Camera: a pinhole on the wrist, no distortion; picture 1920 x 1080 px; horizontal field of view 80.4 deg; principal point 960.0 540.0 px. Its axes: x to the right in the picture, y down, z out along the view. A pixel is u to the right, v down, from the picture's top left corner.
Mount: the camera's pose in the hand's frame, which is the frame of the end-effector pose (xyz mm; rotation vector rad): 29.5 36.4 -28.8 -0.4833 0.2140 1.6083
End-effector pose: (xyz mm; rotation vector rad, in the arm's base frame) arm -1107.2 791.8 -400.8 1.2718 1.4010 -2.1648
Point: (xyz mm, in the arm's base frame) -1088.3 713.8 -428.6
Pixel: 893.7 797.5
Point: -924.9 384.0 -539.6
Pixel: 1594.7 656.7
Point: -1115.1 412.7 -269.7
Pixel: 699.5 962.5
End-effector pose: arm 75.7 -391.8 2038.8 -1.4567 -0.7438 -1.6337
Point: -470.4 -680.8 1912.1
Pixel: behind the camera
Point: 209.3 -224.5 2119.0
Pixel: 331.1 258.5
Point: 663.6 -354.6 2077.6
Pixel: 1507.0 325.4
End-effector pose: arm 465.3 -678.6 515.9 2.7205 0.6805 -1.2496
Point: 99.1 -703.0 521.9
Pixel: outside the picture
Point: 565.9 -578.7 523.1
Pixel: behind the camera
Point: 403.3 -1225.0 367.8
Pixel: 1607.8 681.0
